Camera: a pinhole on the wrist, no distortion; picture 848 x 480 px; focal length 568.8 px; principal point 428.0 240.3 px. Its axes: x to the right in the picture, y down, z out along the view. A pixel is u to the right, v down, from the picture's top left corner.
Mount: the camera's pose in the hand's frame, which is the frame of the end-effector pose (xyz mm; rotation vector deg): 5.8 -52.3 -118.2 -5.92 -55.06 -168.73
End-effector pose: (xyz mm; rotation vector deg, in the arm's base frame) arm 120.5 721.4 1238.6 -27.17 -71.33 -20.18
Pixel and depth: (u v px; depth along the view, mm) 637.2 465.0 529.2
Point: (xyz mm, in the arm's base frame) -241.9 1029.7 1191.7
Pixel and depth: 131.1 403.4 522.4
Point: -20.6 1035.1 1607.6
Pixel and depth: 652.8 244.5 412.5
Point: -11.6 999.1 1136.3
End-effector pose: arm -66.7 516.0 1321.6 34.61 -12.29 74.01
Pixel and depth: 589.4 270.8 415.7
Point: -211.9 339.9 1528.5
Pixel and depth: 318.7 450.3 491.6
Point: -48.7 442.4 1726.2
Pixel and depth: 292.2 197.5 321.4
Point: -167.1 556.2 1514.9
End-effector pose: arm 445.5 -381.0 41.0 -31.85 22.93 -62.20
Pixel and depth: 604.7 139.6 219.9
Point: 523.2 -285.0 10.8
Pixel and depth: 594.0 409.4 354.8
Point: 598.3 -236.1 190.4
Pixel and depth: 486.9 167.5 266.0
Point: 579.1 -307.4 24.0
